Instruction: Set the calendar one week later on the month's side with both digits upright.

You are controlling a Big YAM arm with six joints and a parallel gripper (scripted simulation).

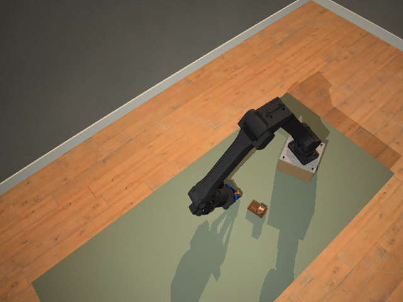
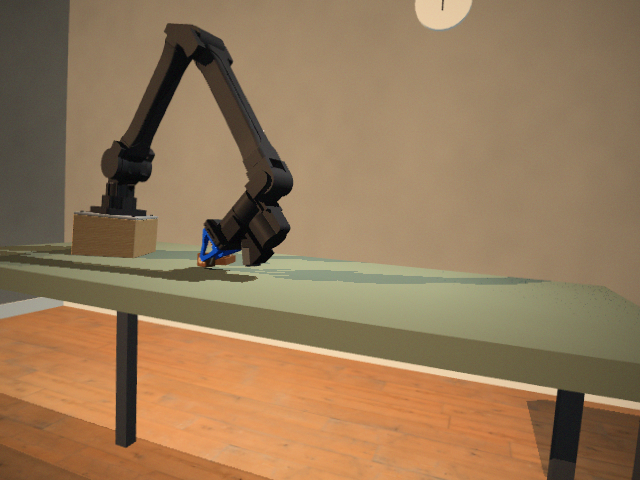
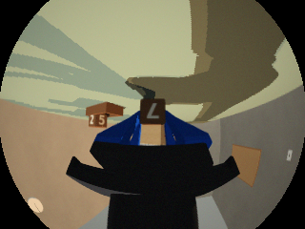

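The brown digit cube lies 10 mm behind my hand and 10 mm below it. From my hand the other things lie so: brown tray (50 mm behind, 100 mm to the left, 20 mm below).
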